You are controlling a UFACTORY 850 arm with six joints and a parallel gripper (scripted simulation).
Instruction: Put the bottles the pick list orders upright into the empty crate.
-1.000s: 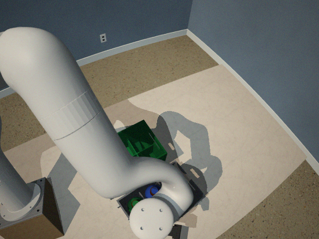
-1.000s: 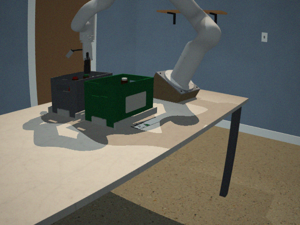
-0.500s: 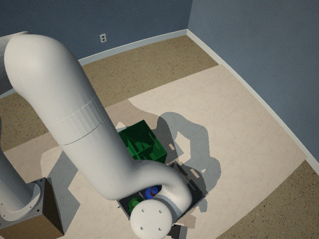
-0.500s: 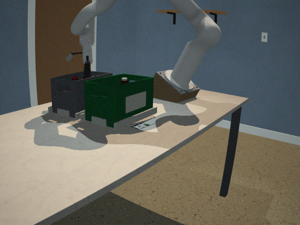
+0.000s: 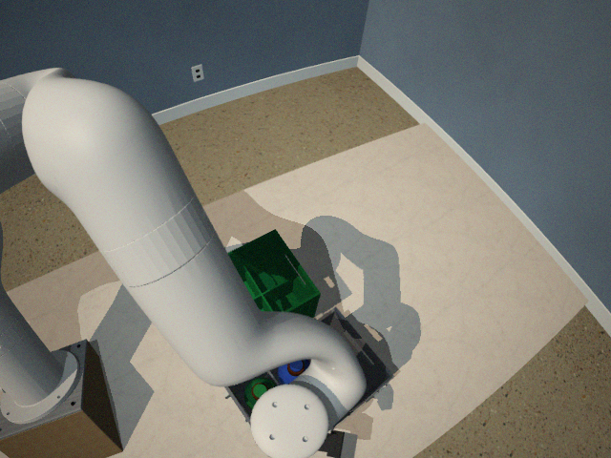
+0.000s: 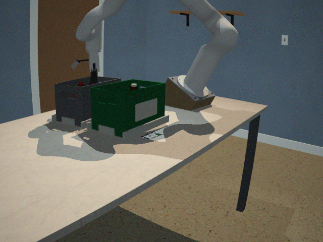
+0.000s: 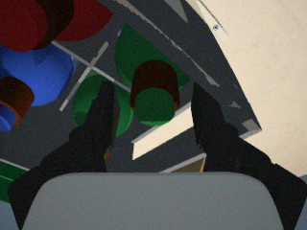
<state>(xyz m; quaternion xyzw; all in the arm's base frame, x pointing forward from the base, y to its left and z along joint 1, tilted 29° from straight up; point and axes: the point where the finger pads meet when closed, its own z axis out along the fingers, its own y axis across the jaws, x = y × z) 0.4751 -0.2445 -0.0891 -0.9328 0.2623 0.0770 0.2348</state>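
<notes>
Now: the green bottle 2 cm behind my hand, 9 cm to the left of it and 7 cm below it. From my hand the other things lie so: grey crate (8 cm ahead, 6 cm to the left, 7 cm below); red bottle (9 cm ahead, 2 cm to the left, 7 cm below); blue bottle (7 cm ahead, 11 cm to the left, 7 cm below).
</notes>
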